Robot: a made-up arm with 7 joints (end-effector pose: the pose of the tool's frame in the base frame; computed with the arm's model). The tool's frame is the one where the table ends.
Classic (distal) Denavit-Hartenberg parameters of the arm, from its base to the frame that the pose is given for. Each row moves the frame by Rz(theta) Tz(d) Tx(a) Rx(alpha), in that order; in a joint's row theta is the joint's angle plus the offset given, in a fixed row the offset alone. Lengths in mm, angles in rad.
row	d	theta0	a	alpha
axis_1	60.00	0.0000	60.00	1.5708
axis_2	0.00	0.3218	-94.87	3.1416
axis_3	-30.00	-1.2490	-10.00	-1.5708
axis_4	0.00	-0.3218	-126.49	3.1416
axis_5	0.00	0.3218	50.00	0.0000
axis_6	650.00	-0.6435	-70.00	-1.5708
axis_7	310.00	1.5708	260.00	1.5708
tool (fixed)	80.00	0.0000	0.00	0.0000
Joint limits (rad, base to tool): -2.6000..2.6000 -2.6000..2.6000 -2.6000..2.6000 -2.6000..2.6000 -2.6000..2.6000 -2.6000..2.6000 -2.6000..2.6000
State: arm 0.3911 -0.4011 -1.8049 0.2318 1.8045 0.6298 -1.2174
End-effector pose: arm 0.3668 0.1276 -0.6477 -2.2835 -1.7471 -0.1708
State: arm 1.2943 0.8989 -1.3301 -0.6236 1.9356 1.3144 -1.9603
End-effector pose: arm 0.5940 0.4086 -0.6610 -2.5609 -0.8599 0.0226
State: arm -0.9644 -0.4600 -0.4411 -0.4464 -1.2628 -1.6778 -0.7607
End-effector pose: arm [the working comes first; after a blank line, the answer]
Working (the frame after each row of the table, in the pose's form):
after axis_1: 0.0342 -0.0493 0.0600 1.4368 -0.7520 -0.7520
after axis_2: -0.0194 0.0279 0.0731 -1.3697 0.8422 -0.6455
after axis_3: -0.0441 0.0110 0.0631 1.6582 -0.8679 1.6271
after axis_4: -0.1173 -0.0377 -0.0279 -1.1840 -1.0064 -0.1551
after axis_5: -0.1238 -0.0434 0.0214 -0.6256 -1.4973 -0.8904
after axis_6: -0.4589 0.5138 0.0895 1.1427 0.3815 -2.3139
after axis_7: -0.6432 0.1559 0.1299 2.1441 -1.5079 -1.3534

-0.7038 0.1820 0.0848 2.1441 -1.5079 -1.3534
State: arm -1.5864 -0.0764 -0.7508 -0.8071 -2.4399 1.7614 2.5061
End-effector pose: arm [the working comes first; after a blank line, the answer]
Working (the frame after each row of the table, in the pose's form):
after axis_1: -0.0009 -0.0600 0.0600 1.2018 -1.2207 -1.2207
after axis_2: 0.0005 0.0320 0.0370 -1.3819 1.0959 -1.3988
after axis_3: -0.0296 0.0262 0.0291 0.6928 -0.7037 1.4409
after axis_4: -0.1444 -0.0057 -0.0131 -2.2057 -0.4774 -0.2461
after axis_5: -0.1860 0.0121 0.0083 -0.7743 -2.5155 -1.2152
after axis_6: -0.1877 0.4765 -0.4518 1.9311 0.5786 1.6880
after axis_7: 0.1006 0.5150 -0.7330 1.4420 1.4151 -1.2209

0.0911 0.4382 -0.7533 1.4420 1.4151 -1.2209
